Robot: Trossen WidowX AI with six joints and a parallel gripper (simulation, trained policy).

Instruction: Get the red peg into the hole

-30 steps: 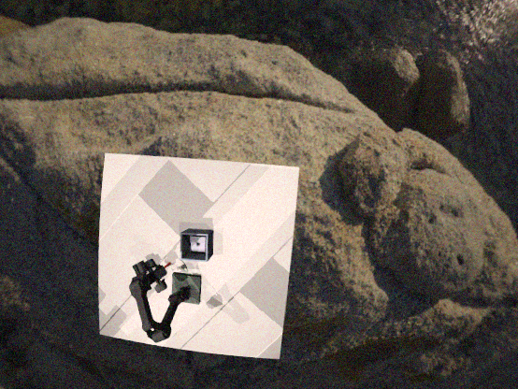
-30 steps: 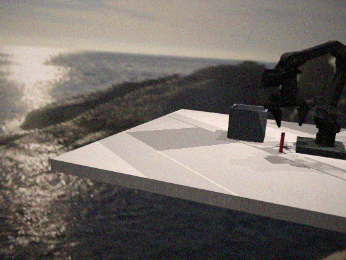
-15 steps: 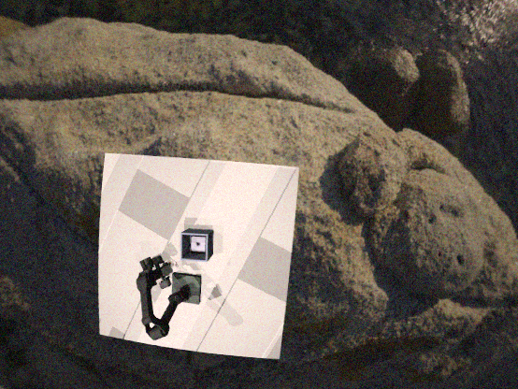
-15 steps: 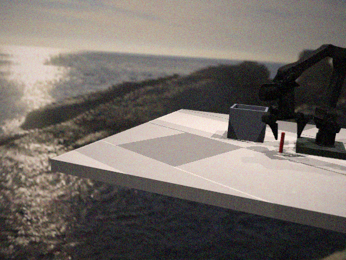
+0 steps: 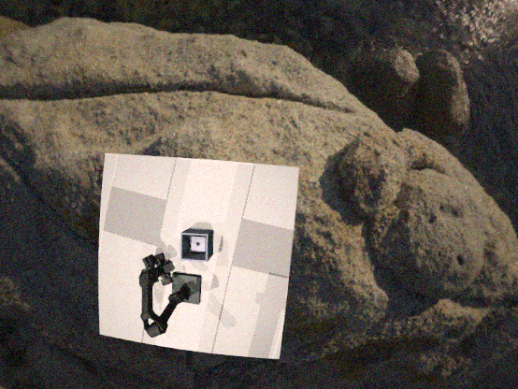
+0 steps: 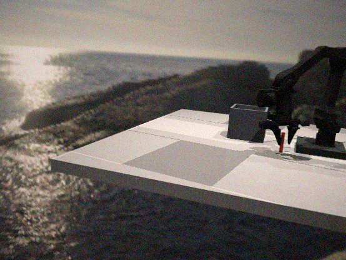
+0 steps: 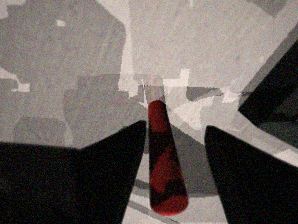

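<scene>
Now: the plate 130 mm ahead of my gripper tip, 220 mm to the right of it and 20 mm above it. Also, from my gripper tip: red peg 10 mm ahead, 10 mm above.
</scene>
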